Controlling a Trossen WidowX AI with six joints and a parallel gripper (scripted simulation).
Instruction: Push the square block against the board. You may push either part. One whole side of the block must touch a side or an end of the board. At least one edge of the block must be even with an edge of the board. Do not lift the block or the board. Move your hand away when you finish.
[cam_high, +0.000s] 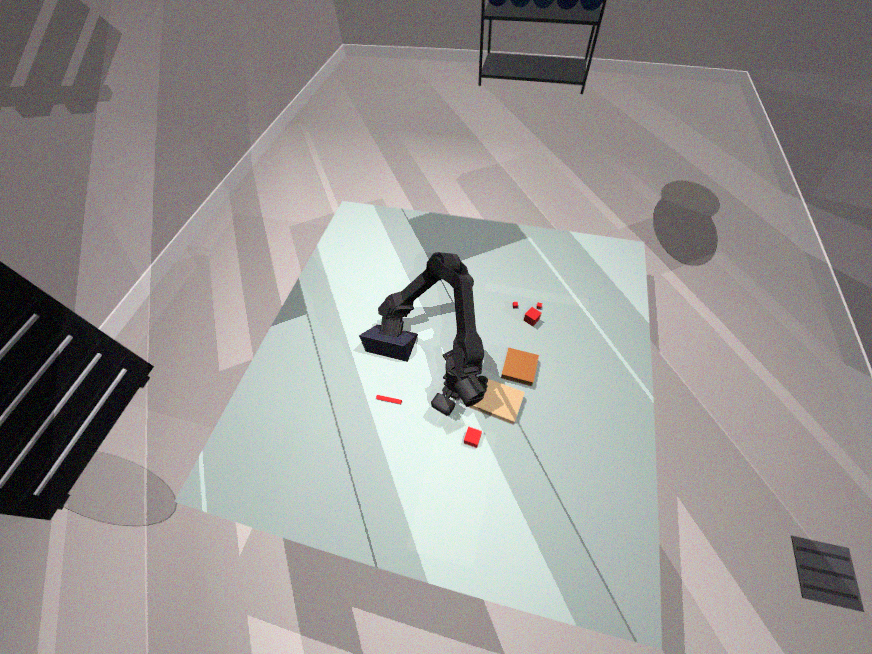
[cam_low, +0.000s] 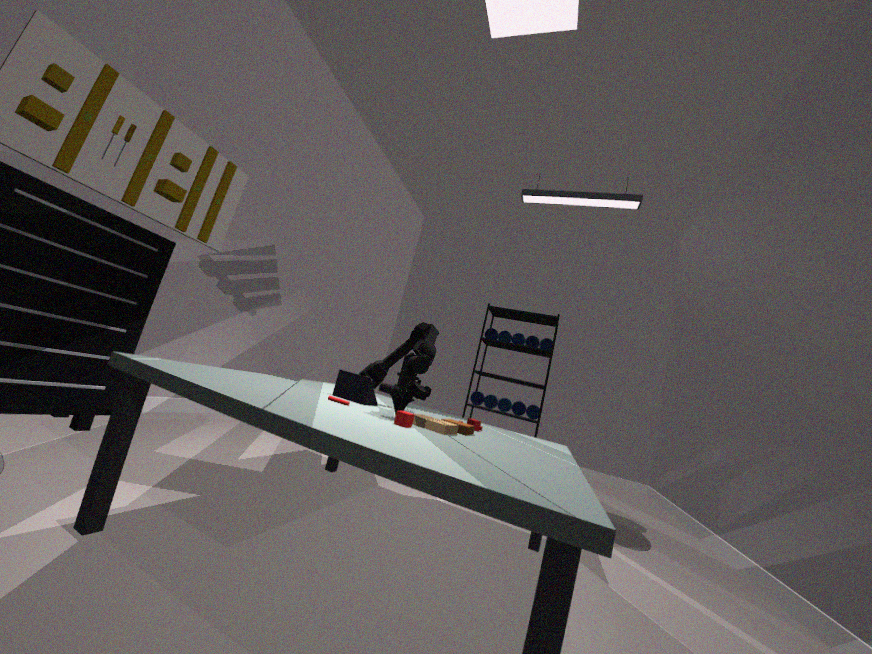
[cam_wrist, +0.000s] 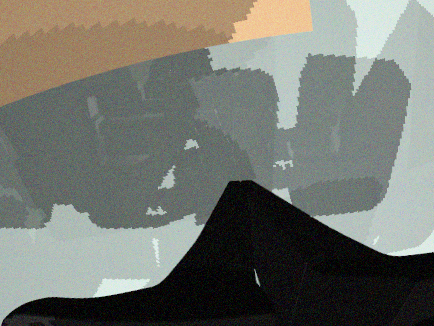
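My gripper tip is 120 mm short of the tan board, 10 mm to the right of it and 10 mm below it. From my gripper tip the other things lie so: flat red bar (200 mm behind, 60 mm to the right); brown square block (180 mm ahead, 130 mm to the left, 10 mm above).
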